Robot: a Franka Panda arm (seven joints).
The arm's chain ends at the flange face. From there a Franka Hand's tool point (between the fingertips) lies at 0.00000 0.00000 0.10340 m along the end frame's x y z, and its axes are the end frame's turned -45 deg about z.
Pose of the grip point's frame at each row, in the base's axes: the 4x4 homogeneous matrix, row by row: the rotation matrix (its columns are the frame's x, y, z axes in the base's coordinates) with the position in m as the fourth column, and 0 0 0 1 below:
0.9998 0.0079 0.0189 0.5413; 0.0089 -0.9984 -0.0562 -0.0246; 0.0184 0.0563 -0.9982 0.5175; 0 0 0 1
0.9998 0.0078 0.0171 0.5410; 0.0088 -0.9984 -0.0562 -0.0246; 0.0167 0.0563 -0.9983 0.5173; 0 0 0 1
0.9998 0.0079 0.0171 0.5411; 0.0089 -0.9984 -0.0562 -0.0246; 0.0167 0.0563 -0.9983 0.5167; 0 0 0 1
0.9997 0.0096 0.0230 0.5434; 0.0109 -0.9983 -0.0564 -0.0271; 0.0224 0.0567 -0.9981 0.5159; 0 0 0 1
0.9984 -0.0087 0.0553 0.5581; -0.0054 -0.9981 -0.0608 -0.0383; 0.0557 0.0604 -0.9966 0.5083; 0 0 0 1
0.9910 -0.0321 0.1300 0.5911; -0.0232 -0.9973 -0.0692 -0.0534; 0.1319 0.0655 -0.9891 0.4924; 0 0 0 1
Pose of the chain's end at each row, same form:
0.7126 -0.7014 0.0189 0.5393; -0.6997 -0.7123 -0.0562 -0.0188; 0.0528 0.0268 -0.9982 0.6207; 0 0 0 1
0.7125 -0.7014 0.0171 0.5392; -0.6998 -0.7122 -0.0562 -0.0188; 0.0516 0.0280 -0.9983 0.6205; 0 0 0 1
0.7126 -0.7014 0.0171 0.5393; -0.6997 -0.7123 -0.0562 -0.0188; 0.0516 0.0280 -0.9983 0.6199; 0 0 0 1
0.7137 -0.7001 0.0230 0.5410; -0.6982 -0.7136 -0.0564 -0.0213; 0.0559 0.0243 -0.9981 0.6191; 0 0 0 1
0.6998 -0.7121 0.0553 0.5524; -0.7096 -0.7019 -0.0608 -0.0320; 0.0821 0.0033 -0.9966 0.6113; 0 0 0 1
0.6780 -0.7234 0.1300 0.5777; -0.7216 -0.6888 -0.0692 -0.0462; 0.1396 -0.0470 -0.9891 0.5947; 0 0 0 1

